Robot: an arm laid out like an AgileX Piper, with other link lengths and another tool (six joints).
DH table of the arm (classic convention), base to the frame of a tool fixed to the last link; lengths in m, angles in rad. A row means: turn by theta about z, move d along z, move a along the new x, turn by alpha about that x. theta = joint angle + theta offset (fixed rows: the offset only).
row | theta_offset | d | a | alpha
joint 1 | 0 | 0.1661 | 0 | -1.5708
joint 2 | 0.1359 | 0 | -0.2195 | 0
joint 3 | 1.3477 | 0 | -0.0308 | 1.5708
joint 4 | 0 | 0.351 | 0 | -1.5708
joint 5 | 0 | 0 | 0 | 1.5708
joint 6 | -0.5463 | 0.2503 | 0.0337 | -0.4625
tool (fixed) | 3.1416 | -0.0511 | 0 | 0
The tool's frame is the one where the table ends.
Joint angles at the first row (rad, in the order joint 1, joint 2, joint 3, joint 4, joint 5, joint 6):
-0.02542 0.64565 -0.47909 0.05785 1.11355 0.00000
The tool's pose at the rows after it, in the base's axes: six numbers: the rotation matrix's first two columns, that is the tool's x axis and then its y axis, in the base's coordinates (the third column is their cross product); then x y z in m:
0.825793, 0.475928, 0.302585, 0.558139, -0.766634, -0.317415, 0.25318, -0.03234, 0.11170
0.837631, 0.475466, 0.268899, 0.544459, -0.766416, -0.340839, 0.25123, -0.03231, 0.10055
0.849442, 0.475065, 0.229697, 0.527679, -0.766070, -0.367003, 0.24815, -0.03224, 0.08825
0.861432, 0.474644, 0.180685, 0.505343, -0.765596, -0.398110, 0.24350, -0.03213, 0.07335
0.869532, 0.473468, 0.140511, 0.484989, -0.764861, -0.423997, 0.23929, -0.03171, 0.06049
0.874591, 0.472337, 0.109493, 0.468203, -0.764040, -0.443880, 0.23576, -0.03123, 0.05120
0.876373, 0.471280, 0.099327, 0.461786, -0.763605, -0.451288, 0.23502, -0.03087, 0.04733
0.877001, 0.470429, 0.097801, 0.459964, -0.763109, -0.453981, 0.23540, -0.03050, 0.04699
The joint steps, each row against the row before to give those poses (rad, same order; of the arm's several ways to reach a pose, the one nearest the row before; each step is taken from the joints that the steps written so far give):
0.00000 0.05405 0.00001 0.00000 -0.00194 0.00000
-0.00002 0.04475 -0.00002 0.00000 -0.00365 -0.00002
0.00001 0.04943 0.00001 0.00000 -0.00230 0.00000
0.00002 0.06068 0.00000 -0.00001 -0.00259 0.00002
-0.00001 0.05324 0.00000 0.00177 -0.00525 0.00000
-0.00001 0.04143 -0.00179 0.00211 -0.00247 -0.00001
-0.00001 0.01895 -0.00191 0.00190 -0.00432 -0.00001
0.00003 0.00646 -0.00368 0.00195 0.00001 0.00002

